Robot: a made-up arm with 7 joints.
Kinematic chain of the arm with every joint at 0, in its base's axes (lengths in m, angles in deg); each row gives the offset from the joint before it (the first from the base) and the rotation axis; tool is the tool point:
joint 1: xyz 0 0 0.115 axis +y
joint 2: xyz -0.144 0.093 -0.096 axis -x
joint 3: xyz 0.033 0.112 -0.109 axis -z
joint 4: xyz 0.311 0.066 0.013 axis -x
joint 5: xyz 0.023 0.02 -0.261 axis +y
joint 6: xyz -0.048 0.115 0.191 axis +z
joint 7: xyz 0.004 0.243 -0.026 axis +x
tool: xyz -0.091 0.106 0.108
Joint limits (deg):
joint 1: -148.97..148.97
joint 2: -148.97..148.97
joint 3: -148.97..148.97
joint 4: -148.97..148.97
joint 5: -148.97..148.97
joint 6: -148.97..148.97
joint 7: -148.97..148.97
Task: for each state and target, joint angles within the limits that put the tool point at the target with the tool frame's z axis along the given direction. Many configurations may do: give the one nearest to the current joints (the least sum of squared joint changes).
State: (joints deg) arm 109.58 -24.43 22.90 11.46 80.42 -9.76 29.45
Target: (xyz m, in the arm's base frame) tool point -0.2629 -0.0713 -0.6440 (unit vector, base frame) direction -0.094 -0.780 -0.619
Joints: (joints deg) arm 75.49 3.34 59.54 5.69 106.11 -1.70 -7.88
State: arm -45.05 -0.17 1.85 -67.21 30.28 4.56 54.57
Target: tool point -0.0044 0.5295 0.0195 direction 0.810 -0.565 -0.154
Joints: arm -27.99 18.16 -39.87 -50.93 13.55 12.71 79.64
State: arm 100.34 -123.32 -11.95 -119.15 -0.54 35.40 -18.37
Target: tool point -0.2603 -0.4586 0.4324 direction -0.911 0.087 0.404
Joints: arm 84.43 -148.97 -38.35 -107.39 -46.20 39.18 -64.16
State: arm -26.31 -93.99 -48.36 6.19 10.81 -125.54 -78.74
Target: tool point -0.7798 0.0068 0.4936 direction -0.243 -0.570 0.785
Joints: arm -45.36 -113.97 -80.22 -19.78 23.83 -100.61 -49.56
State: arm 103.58 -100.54 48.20 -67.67 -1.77 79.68 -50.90
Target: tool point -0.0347 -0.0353 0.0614 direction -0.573 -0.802 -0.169
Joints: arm 79.34 -80.82 28.97 -44.56 43.86 79.51 -20.63
